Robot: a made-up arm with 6 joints.
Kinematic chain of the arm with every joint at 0, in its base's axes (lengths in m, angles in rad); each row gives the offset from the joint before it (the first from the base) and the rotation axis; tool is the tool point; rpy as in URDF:
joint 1: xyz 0 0 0.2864 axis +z
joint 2: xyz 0 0 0 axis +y
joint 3: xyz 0.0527 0 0.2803 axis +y
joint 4: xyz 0.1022 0 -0.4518 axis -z
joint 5: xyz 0 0 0 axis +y
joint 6: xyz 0.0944 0 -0.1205 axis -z
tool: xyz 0 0 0 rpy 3.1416 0 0
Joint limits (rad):
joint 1: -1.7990..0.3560
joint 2: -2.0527..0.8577
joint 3: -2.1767..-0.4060
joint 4: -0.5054..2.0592
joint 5: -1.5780..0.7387
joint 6: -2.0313..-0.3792
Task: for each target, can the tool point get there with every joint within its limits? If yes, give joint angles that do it. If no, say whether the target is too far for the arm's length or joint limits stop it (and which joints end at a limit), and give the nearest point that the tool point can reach.
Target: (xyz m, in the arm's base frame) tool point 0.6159 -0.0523 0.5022
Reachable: yes | joints 0.0567 -0.0908 -1.1271 1.1786 0.0011 -0.5546
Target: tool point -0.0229 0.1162 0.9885
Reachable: yes | joints -0.9788 -0.8895 -1.5732 -0.3093 -1.0858 -1.7686
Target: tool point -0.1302 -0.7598 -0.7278
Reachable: no: too far | nearest point -0.0846 -0.4936 -0.1315 | short by 0.655 m
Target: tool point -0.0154 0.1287 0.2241
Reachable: no: joint limits stop it (at a limit: joint 1, joint 2, joint 3, joint 4, joint 5) | nearest point 0.1608 -0.0531 0.0891 | short by 0.287 m
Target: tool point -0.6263 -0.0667 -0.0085
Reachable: no: joint limits stop it (at a limit: joint 2, joint 3, joint 5) | nearest point -0.6878 -0.0732 0.1722 | short by 0.191 m
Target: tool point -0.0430 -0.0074 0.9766
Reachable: yes | joints -0.9192 -1.2736 -1.1652 0.4458 0.0380 -0.6220
